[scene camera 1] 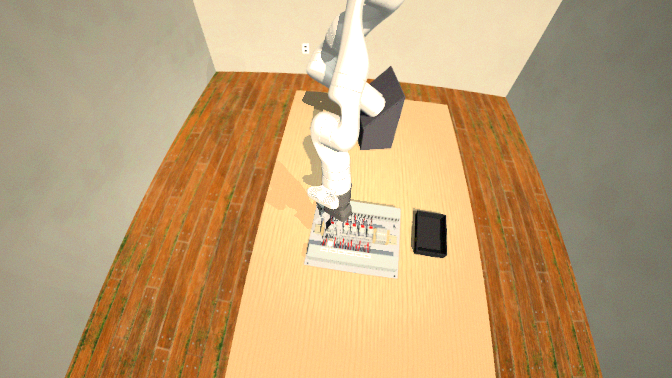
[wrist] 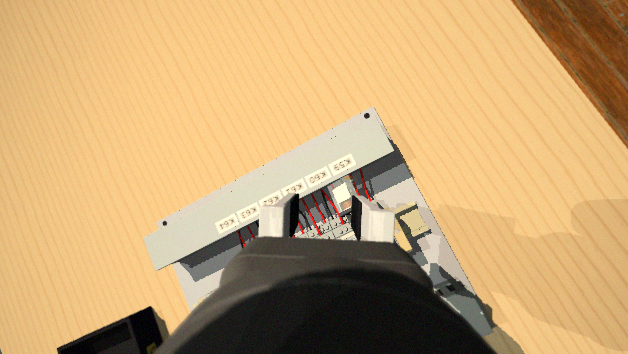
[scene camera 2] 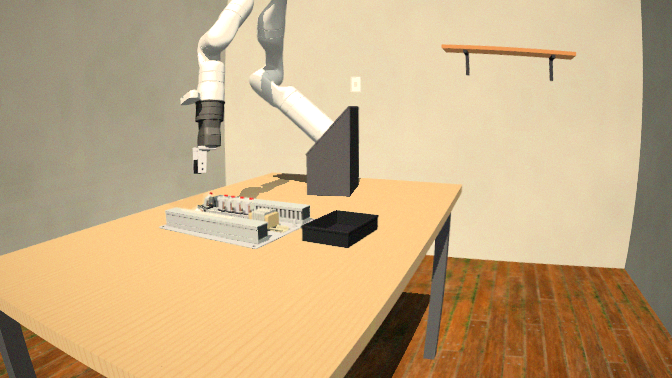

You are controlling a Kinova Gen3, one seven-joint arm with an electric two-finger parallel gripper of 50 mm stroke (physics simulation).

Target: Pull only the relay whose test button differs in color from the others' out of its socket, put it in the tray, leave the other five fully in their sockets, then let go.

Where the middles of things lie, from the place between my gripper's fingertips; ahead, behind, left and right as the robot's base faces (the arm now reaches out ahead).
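The relay panel [scene camera 1: 316, 239] is 130 mm below my hand, and it is also 40 mm behind my hand and 80 mm to the left of it.
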